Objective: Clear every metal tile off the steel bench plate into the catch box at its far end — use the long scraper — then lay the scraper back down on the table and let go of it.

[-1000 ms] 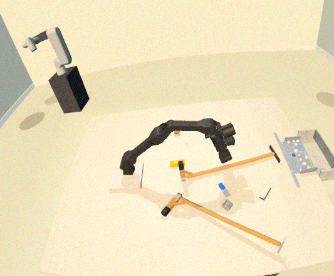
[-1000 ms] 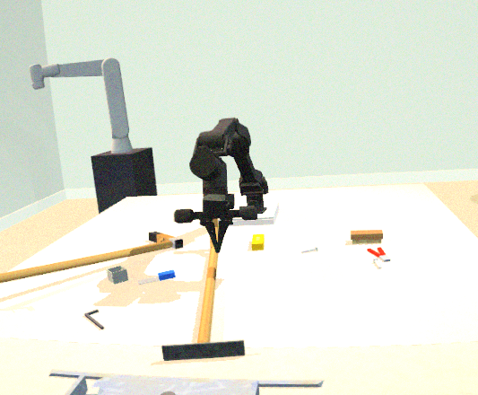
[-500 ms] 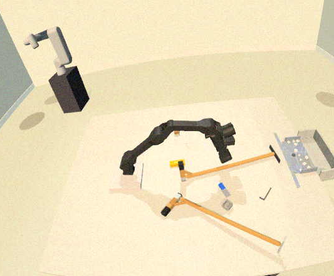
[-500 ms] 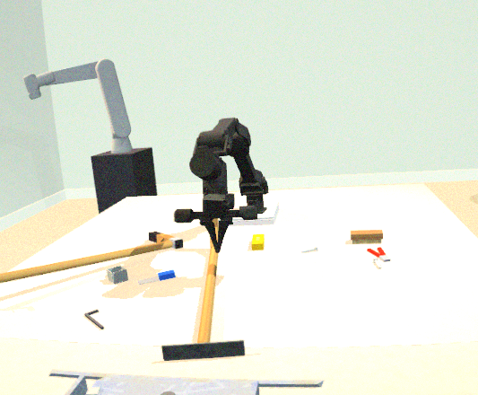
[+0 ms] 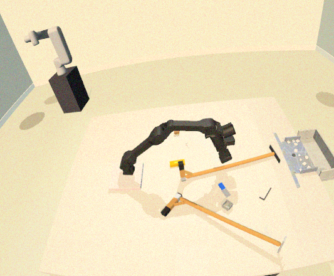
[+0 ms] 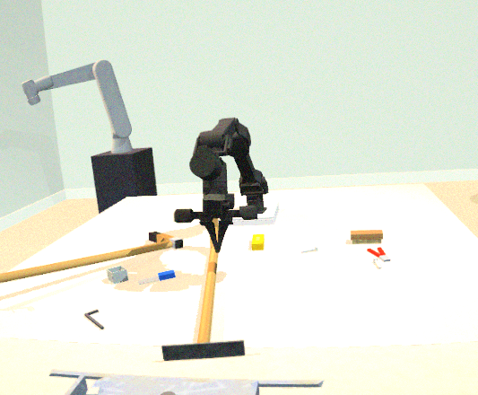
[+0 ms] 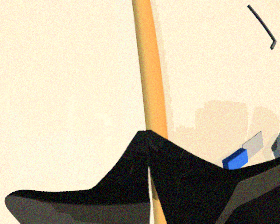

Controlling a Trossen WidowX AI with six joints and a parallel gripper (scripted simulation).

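Right now the long scraper is 30 mm ahead of my gripper tip, 10 mm to the right of it and 20 mm below it. Also, from my gripper tip: yellow block 290 mm behind, 30 mm to the left, 60 mm below; then blue marker 20 mm behind, 170 mm to the right, 70 mm below; then small grey box 270 mm to the right, 70 mm below.
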